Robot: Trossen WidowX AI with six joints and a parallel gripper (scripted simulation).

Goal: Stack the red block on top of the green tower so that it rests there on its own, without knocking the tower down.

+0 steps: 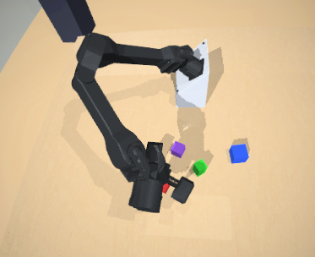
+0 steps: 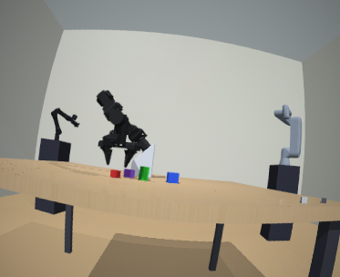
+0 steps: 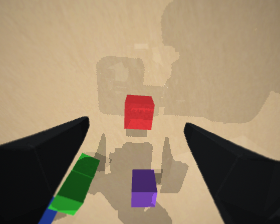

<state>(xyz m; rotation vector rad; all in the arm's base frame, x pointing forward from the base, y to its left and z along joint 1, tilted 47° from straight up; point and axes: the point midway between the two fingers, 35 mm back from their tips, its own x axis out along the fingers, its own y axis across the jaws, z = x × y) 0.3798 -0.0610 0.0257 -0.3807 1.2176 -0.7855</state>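
The red block is 3 cm below my gripper tip. Round my gripper tip: purple block 13 cm behind, 3 cm to the left, 3 cm below; then blue block 14 cm behind, 23 cm to the left, 2 cm below.
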